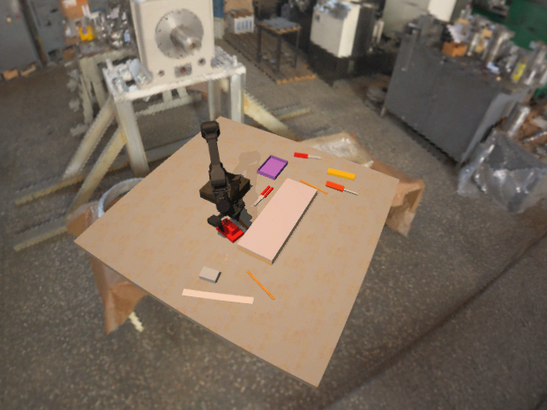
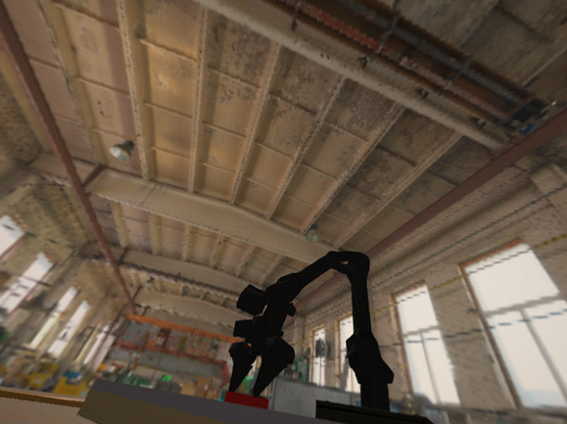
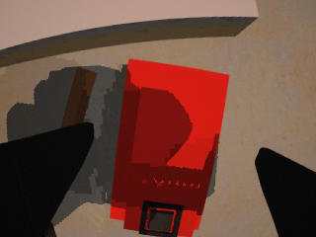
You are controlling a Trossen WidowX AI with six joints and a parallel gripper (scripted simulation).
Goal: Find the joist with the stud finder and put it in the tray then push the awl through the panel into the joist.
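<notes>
The stud finder is 30 mm behind my gripper tip and 10 mm below it. The rest, counted from my gripper tip: awl: 30 mm behind, 90 mm to the left, 50 mm below; then grey block: 80 mm ahead, 240 mm to the right, 40 mm below; then indicator window: 40 mm behind, 10 mm to the left.
</notes>
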